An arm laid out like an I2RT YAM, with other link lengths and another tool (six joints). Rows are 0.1 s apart.
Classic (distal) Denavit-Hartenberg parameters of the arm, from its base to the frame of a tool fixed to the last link. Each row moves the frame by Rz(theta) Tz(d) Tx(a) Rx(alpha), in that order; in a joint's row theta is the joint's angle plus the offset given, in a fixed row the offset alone. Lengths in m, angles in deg.
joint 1: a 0.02, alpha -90, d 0.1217, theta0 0
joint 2: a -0.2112, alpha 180, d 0, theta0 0
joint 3: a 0.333, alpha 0, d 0, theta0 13.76
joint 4: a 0.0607, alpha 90, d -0.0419, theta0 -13.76
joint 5: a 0, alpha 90, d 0.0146, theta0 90
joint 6: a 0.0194, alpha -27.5, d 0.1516, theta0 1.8
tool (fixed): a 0, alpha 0, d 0.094, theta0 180
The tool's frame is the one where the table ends.
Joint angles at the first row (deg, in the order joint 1, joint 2, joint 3, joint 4, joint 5, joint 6):
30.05, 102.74, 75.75, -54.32, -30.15, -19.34
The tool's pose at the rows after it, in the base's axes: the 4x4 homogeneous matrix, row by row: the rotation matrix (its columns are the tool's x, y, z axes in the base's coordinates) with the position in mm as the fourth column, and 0 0 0 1 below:
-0.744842 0.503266 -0.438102 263.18; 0.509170 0.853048 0.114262 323.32; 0.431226 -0.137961 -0.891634 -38.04; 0 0 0 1
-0.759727 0.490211 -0.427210 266.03; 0.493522 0.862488 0.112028 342.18; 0.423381 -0.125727 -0.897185 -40.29; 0 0 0 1
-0.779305 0.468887 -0.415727 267.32; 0.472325 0.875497 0.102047 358.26; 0.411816 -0.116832 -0.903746 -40.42; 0 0 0 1
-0.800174 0.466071 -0.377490 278.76; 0.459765 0.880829 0.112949 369.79; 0.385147 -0.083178 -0.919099 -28.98; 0 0 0 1
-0.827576 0.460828 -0.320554 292.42; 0.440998 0.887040 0.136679 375.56; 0.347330 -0.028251 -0.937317 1.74; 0 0 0 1
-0.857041 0.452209 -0.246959 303.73; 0.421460 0.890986 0.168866 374.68; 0.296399 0.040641 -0.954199 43.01; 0 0 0 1
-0.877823 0.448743 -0.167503 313.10; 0.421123 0.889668 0.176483 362.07; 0.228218 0.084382 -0.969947 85.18; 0 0 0 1
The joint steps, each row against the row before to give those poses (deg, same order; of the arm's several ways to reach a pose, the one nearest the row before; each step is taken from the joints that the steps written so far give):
2.20, 3.42, 2.99, 0.53, 0.00, 0.79
2.10, 2.99, 3.25, 1.23, 0.35, 1.23
1.94, 2.64, 3.34, 0.26, 0.53, 0.36
0.71, 0.62, 2.91, 0.27, 0.79, 0.09
-0.09, -2.19, 2.54, -1.31, 0.62, -0.97
-0.52, -4.64, 1.15, -1.59, 0.61, -1.49
-0.88, -4.92, 1.40, -3.07, 1.92, -1.85

